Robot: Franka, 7 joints.
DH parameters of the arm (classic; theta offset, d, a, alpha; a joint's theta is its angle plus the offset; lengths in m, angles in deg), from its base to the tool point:
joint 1: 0 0.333 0 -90
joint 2: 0 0 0 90
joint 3: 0 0.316 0.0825 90
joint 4: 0 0 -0.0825 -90
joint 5: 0 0.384 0 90
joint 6: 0 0 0.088 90
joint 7: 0 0.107 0 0
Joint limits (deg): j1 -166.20..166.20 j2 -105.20..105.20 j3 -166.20..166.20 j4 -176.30..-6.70 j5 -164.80..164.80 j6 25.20..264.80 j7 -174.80..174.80
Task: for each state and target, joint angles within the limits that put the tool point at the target. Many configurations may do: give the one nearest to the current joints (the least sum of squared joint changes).
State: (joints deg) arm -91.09 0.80 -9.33 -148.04 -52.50 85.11 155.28
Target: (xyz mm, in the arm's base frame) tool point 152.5 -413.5 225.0
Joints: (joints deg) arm -71.17 13.37 11.10 -134.14 -53.11 96.77 155.28
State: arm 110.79 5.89 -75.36 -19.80 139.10 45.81 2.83
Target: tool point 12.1 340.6 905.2
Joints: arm 80.84 22.18 -84.74 -7.08 126.47 25.20 2.83
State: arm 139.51 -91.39 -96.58 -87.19 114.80 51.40 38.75
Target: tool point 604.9 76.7 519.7
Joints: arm 138.10 -84.33 -87.94 -94.66 110.24 46.51 38.75
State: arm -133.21 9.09 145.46 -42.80 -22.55 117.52 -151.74
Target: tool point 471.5 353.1 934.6
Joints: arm -126.10 -20.56 152.65 -38.78 -22.62 131.48 -151.74
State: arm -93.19 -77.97 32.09 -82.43 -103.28 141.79 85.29
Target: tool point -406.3 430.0 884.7
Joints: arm -51.94 -85.65 -4.02 -63.16 -103.99 132.31 85.29
